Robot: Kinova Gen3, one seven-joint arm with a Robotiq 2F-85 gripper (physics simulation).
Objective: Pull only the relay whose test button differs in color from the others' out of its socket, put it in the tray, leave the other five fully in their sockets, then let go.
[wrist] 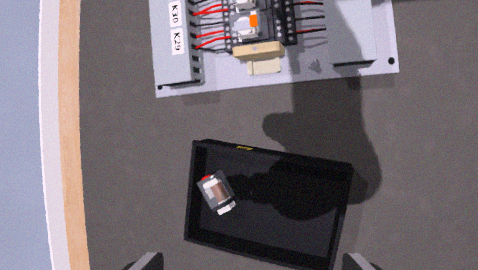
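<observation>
A relay (215, 188) is visible in the scene, and so is a relay (245, 28).
</observation>
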